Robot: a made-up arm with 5 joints.
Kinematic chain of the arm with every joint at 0, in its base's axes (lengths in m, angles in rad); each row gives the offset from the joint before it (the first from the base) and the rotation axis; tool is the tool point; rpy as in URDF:
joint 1: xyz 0 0 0.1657 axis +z
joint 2: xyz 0 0 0 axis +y
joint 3: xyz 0.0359 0 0.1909 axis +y
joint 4: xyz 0.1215 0 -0.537 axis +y
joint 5: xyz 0.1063 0 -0.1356 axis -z
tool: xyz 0 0 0 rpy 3.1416 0 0
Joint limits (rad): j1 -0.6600..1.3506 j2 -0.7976..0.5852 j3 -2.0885..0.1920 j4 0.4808..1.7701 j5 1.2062..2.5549
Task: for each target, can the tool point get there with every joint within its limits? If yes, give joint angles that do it. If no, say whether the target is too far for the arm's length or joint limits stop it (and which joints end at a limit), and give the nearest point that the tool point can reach.
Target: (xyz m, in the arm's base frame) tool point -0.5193 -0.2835 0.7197
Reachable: no: joint limits stop it (at a limit: joint 2, joint 3, joint 4) | nearest point -0.0712 -0.0389 1.0469 | short by 0.606 m
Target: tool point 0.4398 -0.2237 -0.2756
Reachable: yes | joints -0.4705 0.3883 -0.7999 0.7103 2.0030
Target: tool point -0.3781 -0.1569 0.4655
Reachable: no: joint limits stop it (at a limit: joint 2, joint 3, joint 4) | nearest point -0.2943 -0.1221 -0.1102 | short by 0.583 m
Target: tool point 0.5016 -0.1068 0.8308
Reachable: yes | joints -0.2097 -0.3065 -1.8483 0.7999 2.2817
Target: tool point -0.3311 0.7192 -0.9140
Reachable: no: too far | nearest point 0.0889 0.3971 -0.3648 | short by 0.763 m
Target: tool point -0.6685 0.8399 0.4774
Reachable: no: too far | nearest point 0.1471 0.6573 0.4774 | short by 0.836 m
